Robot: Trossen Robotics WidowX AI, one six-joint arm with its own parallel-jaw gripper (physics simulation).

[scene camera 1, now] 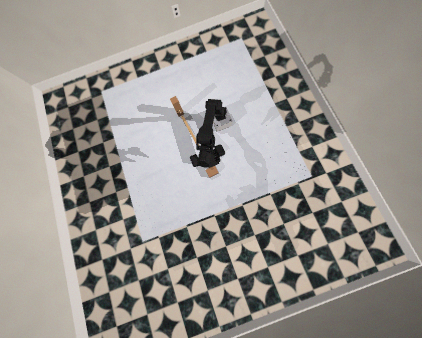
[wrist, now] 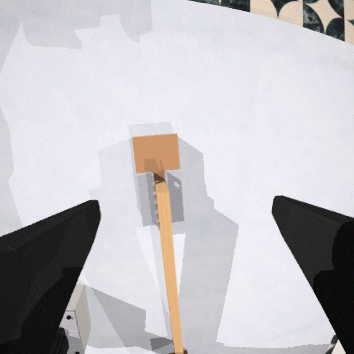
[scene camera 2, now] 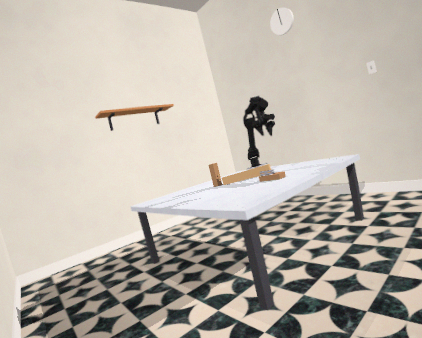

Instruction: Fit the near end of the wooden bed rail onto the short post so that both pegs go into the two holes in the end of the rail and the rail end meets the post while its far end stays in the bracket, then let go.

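Places are measured from the arm's base along level axes (x left, y ahead, z down), in metres.
Pixels of known places: gripper, between the fingertips: [wrist: 187,206] [scene camera 2: 267,135]; arm's base, origin of its link: [scene camera 1: 220,116] [scene camera 2: 255,165].
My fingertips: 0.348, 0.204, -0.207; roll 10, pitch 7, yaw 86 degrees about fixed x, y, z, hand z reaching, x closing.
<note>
Ahead of a thing's pixels: the offset from my fingertips to its top centre, as dx, dy, dz. "spot": to the spot under its first point. Level surfaces: height alone.
The wooden bed rail [scene camera 2: 246,174] [wrist: 168,250] [scene camera 1: 189,129] runs between two wooden pieces. In scene camera 2 its left end is low beside the taller upright post {spot: -0.518, +0.097, +0.191} [scene camera 2: 214,174], where the bracket is too small to make out. Its other end is raised over the short post {spot: +0.041, +0.032, +0.262} [scene camera 2: 278,175] [wrist: 156,152] [scene camera 1: 213,172]. In the wrist view a narrow dark gap shows between that rail end and the short post, with grey surfaces on both sides below. Pegs and holes cannot be made out clearly. My gripper [wrist: 187,206] [scene camera 2: 266,134] is open and empty, high above the rail, with its fingers on either side of it in the wrist view.
The white table {dz +0.287} [scene camera 1: 165,205] [scene camera 2: 200,202] carries the parts. The robot's grey base [wrist: 75,320] [scene camera 1: 224,124] is beside the rail. The upright post {spot: -0.511, +0.071, +0.128} [scene camera 1: 176,104] stands at the rail's other end. A wall shelf [scene camera 2: 135,111] hangs beyond the table.
</note>
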